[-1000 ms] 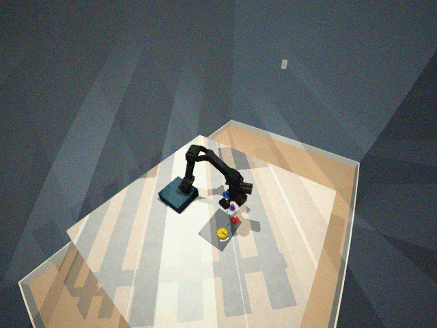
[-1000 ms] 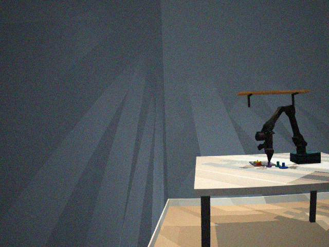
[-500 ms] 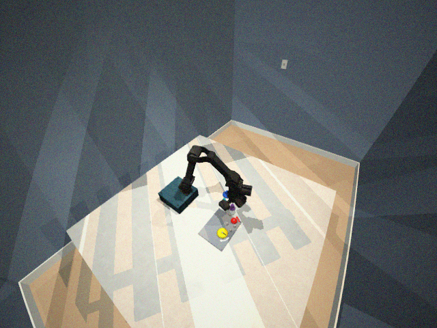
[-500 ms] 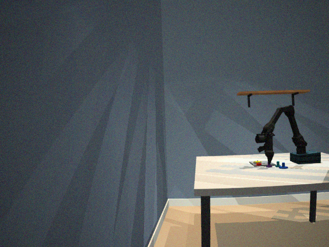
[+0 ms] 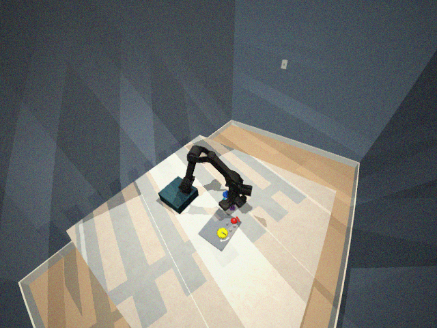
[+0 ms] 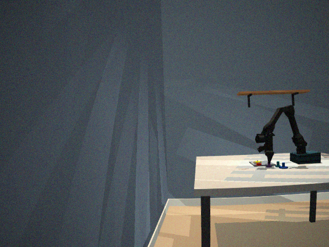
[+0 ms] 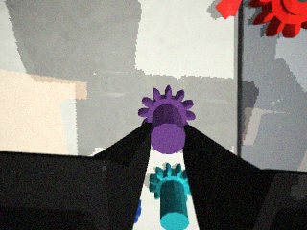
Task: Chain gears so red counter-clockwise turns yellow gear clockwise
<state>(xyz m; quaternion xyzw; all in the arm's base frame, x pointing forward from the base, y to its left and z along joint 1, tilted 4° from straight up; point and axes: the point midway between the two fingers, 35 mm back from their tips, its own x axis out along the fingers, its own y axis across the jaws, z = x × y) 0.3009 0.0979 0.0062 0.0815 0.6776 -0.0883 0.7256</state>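
Right now the red gear is 6 cm ahead of my gripper tip, 8 cm to the right of it and 1 cm below it. Also, from my gripper tip: purple gear 1 cm below; teal gear 7 cm behind, 1 cm to the left, 1 cm below; red arrow 7 cm ahead, 5 cm to the right, 2 cm below.
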